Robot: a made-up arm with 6 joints. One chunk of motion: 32 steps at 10 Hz.
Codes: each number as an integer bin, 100 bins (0 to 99) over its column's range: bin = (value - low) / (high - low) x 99, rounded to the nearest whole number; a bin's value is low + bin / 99 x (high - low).
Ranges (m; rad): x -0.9..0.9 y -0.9..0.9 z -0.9..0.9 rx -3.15..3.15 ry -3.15..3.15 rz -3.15..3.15
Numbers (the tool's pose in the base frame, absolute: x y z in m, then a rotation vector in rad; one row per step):
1: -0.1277 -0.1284 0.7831 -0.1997 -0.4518 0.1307
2: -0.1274 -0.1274 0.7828 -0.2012 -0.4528 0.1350
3: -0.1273 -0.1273 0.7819 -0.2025 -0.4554 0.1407
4: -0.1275 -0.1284 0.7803 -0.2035 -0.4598 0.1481
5: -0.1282 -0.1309 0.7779 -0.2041 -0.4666 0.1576
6: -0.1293 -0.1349 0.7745 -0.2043 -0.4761 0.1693
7: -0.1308 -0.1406 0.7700 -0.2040 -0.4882 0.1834
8: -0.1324 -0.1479 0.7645 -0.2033 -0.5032 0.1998
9: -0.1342 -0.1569 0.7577 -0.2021 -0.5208 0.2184
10: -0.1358 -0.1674 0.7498 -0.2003 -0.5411 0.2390
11: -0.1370 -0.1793 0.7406 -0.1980 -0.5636 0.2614
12: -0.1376 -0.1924 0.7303 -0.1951 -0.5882 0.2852
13: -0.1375 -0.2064 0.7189 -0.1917 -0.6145 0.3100
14: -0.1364 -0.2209 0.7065 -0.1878 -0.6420 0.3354
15: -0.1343 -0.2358 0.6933 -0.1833 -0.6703 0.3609
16: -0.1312 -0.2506 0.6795 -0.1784 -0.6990 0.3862
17: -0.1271 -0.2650 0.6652 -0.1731 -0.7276 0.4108
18: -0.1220 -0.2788 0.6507 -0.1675 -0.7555 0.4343
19: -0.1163 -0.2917 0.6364 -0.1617 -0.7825 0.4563
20: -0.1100 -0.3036 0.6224 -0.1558 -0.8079 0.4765
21: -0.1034 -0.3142 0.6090 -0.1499 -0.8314 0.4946
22: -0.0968 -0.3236 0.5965 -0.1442 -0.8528 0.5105
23: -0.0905 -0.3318 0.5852 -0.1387 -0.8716 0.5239
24: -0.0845 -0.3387 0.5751 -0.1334 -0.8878 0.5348
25: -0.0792 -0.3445 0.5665 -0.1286 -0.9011 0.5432
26: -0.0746 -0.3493 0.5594 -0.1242 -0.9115 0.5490
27: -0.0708 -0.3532 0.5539 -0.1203 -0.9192 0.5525
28: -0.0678 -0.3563 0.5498 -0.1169 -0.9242 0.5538
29: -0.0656 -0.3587 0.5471 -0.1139 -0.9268 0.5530
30: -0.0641 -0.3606 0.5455 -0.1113 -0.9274 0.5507
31: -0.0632 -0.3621 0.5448 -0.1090 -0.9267 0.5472
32: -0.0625 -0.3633 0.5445 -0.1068 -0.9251 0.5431
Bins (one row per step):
1: 42 42 93 46 42 52
2: 42 42 93 46 42 52
3: 42 42 93 46 42 52
4: 42 42 92 46 42 52
5: 42 42 92 46 42 52
6: 42 42 92 46 42 52
7: 42 42 92 46 42 52
8: 42 41 92 46 42 53
9: 42 41 91 46 41 53
10: 42 40 91 46 41 53
11: 42 40 90 46 41 54
12: 42 39 90 46 40 54
13: 42 38 89 46 40 54
14: 42 37 88 47 39 55
15: 42 37 88 47 39 55
16: 42 36 87 47 39 56
17: 43 35 86 47 38 56
18: 43 34 85 47 38 56
19: 43 33 85 47 37 57
20: 43 33 84 47 37 57
21: 44 32 83 47 36 57
22: 44 32 82 47 36 58
23: 45 31 82 47 36 58
24: 45 31 81 47 36 58
25: 45 31 81 47 35 58
26: 45 30 80 48 35 58
27: 46 30 80 48 35 58
28: 46 30 80 48 35 58
29: 46 30 80 48 35 58
30: 46 30 80 48 35 58
31: 46 30 79 48 35 58
32: 46 30 79 48 35 58

